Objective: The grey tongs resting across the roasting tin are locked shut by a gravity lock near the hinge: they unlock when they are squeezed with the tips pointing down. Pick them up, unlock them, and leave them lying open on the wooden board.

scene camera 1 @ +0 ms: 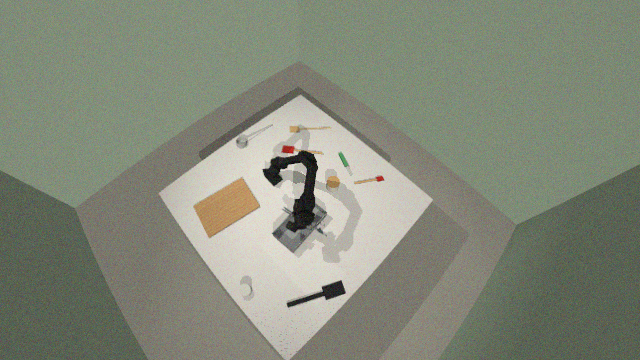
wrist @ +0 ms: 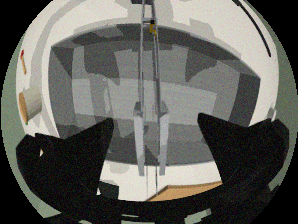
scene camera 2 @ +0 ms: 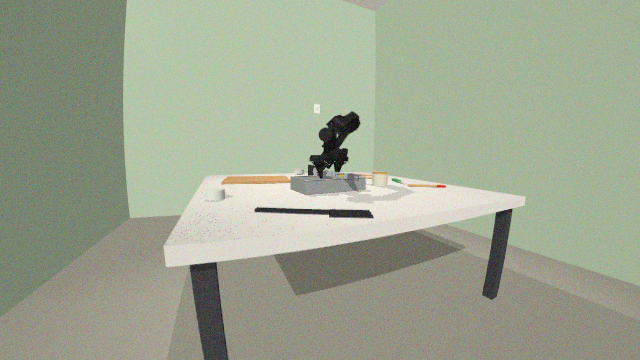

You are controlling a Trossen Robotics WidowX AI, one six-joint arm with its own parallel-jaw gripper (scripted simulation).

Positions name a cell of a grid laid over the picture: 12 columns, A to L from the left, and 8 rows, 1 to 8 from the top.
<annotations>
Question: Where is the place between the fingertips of my gripper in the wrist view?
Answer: G5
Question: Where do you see a black spatula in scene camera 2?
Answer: At G5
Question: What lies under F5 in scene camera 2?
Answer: A grey roasting tin.
</annotations>
